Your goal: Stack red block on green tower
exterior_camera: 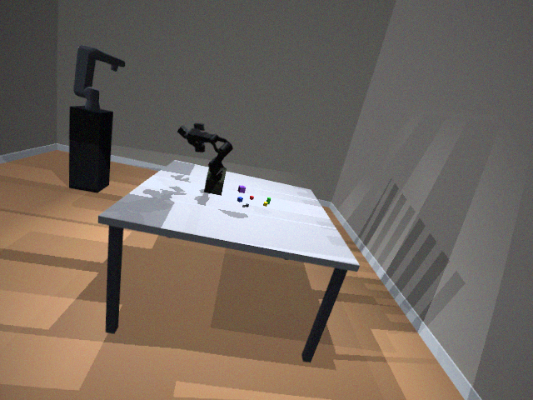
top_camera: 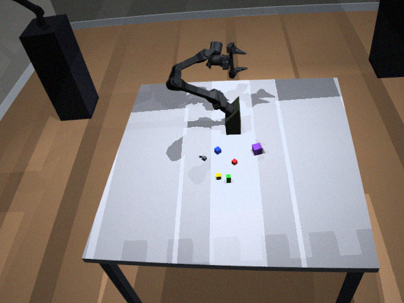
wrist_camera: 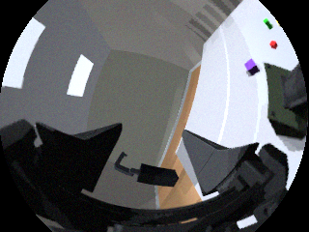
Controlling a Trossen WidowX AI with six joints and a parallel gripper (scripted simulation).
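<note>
The red block lies 40 cm ahead of my gripper tip, 34 cm below it and 10 cm to the right of it. From my gripper tip the other things lie so: blue block: 34 cm below, 32 cm ahead, 19 cm to the right; purple block: 33 cm below, 33 cm ahead, 2 cm to the left; grey piece: 36 cm ahead, 34 cm below, 26 cm to the right.
</note>
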